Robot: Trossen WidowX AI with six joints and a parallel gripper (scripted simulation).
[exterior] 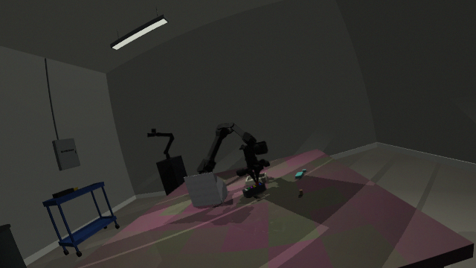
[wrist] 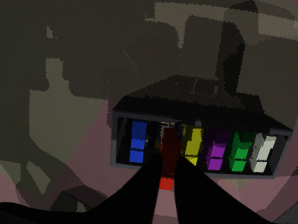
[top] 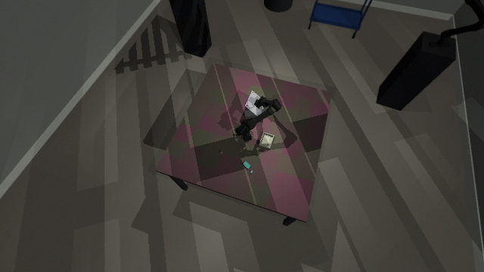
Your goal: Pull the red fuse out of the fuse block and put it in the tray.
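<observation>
My gripper tip is now 40 mm past the pale tray, 180 mm to the right of it and 50 mm above it. The rest, counted from my gripper tip: red fuse (10 mm below).
</observation>
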